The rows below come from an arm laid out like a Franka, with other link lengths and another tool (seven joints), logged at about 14 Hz.
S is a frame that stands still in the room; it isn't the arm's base.
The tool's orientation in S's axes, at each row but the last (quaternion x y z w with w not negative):
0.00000, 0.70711, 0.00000, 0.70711
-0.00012, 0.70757, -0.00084, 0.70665
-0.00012, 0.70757, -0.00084, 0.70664
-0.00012, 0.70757, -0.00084, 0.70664
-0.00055, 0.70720, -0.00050, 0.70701
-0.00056, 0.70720, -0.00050, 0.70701
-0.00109, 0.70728, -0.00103, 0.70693
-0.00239, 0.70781, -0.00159, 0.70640
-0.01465, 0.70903, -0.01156, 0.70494
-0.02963, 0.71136, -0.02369, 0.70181
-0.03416, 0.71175, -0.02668, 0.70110
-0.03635, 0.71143, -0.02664, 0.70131
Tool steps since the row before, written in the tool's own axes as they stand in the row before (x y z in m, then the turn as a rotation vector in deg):
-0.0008, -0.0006, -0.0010, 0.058, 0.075, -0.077
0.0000, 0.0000, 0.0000, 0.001, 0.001, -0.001
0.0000, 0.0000, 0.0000, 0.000, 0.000, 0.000
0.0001, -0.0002, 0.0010, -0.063, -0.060, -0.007
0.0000, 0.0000, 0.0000, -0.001, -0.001, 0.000
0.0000, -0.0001, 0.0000, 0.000, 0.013, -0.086
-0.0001, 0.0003, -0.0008, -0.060, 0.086, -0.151
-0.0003, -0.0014, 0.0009, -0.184, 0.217, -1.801
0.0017, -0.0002, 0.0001, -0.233, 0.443, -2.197
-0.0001, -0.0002, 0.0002, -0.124, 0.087, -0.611
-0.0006, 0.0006, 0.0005, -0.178, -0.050, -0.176
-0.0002, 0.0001, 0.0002, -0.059, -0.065, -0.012
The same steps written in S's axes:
-0.0010, -0.0006, 0.0008, -0.077, 0.075, -0.058
0.0000, 0.0000, 0.0000, -0.001, 0.001, -0.001
0.0000, 0.0000, 0.0000, 0.000, 0.000, 0.000
0.0010, -0.0002, -0.0001, -0.007, -0.060, 0.063
0.0000, 0.0000, 0.0000, 0.000, -0.001, 0.001
0.0000, -0.0001, 0.0000, -0.086, 0.013, 0.000
-0.0008, 0.0003, 0.0001, -0.151, 0.086, 0.060
0.0009, -0.0014, 0.0003, -1.801, 0.216, 0.186
0.0001, -0.0003, -0.0017, -2.198, 0.442, 0.229
0.0002, -0.0002, 0.0001, -0.610, 0.091, 0.126
0.0005, 0.0007, 0.0005, -0.173, -0.036, 0.184
0.0002, 0.0001, 0.0002, -0.010, -0.060, 0.065

